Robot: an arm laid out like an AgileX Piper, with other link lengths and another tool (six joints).
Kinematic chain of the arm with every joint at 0, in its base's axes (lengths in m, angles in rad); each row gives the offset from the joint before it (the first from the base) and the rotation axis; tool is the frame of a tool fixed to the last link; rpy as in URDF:
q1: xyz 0 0 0.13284 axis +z
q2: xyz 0 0 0 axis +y
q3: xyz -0.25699 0 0.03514 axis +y
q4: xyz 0.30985 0 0.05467 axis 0.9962 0 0.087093
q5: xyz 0 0 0 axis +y
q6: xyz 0.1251 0 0.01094 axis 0.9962 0 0.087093
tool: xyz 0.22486 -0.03 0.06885 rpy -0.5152 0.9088 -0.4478
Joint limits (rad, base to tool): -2.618..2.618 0..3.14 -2.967..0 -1.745..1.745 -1.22..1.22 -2.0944..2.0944
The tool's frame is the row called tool.
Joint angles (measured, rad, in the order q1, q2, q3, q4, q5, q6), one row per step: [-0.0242, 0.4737, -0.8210, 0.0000, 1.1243, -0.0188]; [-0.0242, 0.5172, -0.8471, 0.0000, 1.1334, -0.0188]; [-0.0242, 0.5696, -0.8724, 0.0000, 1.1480, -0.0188]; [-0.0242, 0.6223, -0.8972, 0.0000, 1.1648, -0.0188]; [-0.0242, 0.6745, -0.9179, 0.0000, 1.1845, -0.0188]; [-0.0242, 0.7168, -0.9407, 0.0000, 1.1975, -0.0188]
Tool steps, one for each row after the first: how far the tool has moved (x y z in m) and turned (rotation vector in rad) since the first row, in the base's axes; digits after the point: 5 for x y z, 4 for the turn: [0.00426, -0.00010, -0.00370, 0.0006, 0.0265, 0.0000]; [0.00838, -0.00020, -0.01301, 0.0017, 0.0682, 0.0000]; [0.01183, -0.00029, -0.02355, 0.0027, 0.1129, 0.0000]; [0.01386, -0.00034, -0.03714, 0.0040, 0.1641, 0.0000]; [0.01660, -0.00040, -0.04406, 0.0048, 0.1965, 0.0000]
